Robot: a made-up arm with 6 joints.
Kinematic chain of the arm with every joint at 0, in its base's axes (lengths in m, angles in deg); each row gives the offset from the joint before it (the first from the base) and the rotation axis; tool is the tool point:
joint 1: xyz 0 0 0.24 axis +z
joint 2: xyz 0 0 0 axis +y
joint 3: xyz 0 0 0.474 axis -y
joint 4: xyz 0 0 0 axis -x
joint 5: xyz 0.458 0 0 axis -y
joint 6: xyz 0 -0.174 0 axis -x
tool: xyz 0 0 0
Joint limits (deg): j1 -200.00..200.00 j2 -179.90..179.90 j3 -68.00..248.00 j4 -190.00..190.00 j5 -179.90..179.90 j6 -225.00..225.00
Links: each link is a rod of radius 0.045 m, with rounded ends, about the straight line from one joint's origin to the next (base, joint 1, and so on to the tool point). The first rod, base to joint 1, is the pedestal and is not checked.
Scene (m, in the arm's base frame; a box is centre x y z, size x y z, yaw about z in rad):
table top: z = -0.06
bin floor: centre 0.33 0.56 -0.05 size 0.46 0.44 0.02 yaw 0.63
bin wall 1: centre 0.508 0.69 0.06 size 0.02 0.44 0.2 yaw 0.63
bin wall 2: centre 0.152 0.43 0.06 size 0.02 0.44 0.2 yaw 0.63
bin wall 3: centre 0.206 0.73 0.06 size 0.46 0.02 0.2 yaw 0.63
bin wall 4: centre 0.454 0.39 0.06 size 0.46 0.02 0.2 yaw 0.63
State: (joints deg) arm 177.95 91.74 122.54 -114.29 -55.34 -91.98
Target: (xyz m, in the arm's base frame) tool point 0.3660 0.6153 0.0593
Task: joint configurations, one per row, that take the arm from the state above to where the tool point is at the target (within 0.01 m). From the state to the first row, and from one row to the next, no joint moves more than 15 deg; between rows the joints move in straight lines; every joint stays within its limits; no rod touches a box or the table.
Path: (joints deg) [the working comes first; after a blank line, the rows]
Joints at the target: 59.98 63.37 30.76 -87.02 -55.34 -91.98
Straight joint move there: touches bin wall 3.

1: 163.20 85.63 110.61 -110.88 -55.34 -91.98
2: 148.46 79.52 98.67 -107.47 -55.34 -91.98
3: 133.71 73.41 86.74 -104.06 -55.34 -91.98
4: 118.96 67.31 74.81 -100.65 -55.34 -91.98
5: 104.22 61.20 62.87 -97.24 -55.34 -91.98
6: 89.47 55.09 50.94 -93.84 -55.34 -91.98
7: 74.73 48.98 39.00 -90.43 -55.34 -91.98
8: 59.98 42.87 27.07 -87.02 -55.34 -91.98
9: 59.98 53.12 28.91 -87.02 -55.34 -91.98
10: 59.98 63.37 30.76 -87.02 -55.34 -91.98

